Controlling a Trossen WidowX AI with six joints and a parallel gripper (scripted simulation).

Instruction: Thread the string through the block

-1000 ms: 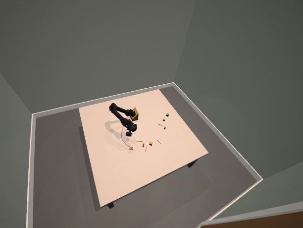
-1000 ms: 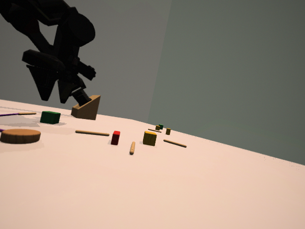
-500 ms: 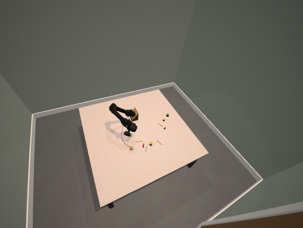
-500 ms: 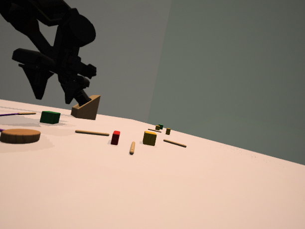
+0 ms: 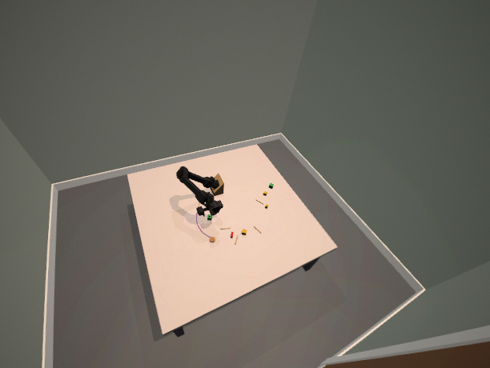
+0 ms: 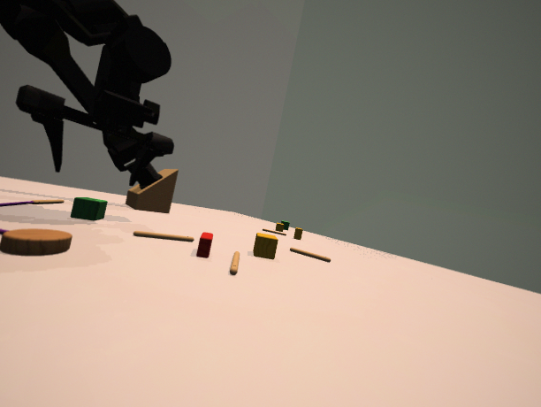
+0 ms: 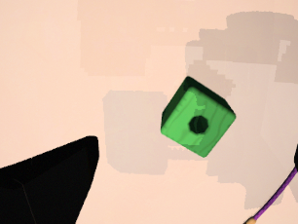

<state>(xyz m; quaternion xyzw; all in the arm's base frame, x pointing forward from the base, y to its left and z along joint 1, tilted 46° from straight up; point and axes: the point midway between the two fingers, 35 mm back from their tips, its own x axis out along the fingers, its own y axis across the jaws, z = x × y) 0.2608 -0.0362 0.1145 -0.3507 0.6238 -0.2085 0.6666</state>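
My gripper tip is now 5 cm above the green block. Round my gripper tip: red block (18 cm ahead, 12 cm to the left, 5 cm below); thin wooden stick (11 cm behind, 7 cm to the right, 6 cm below); round wooden button (18 cm ahead, 6 cm below, 2 cm to the right).
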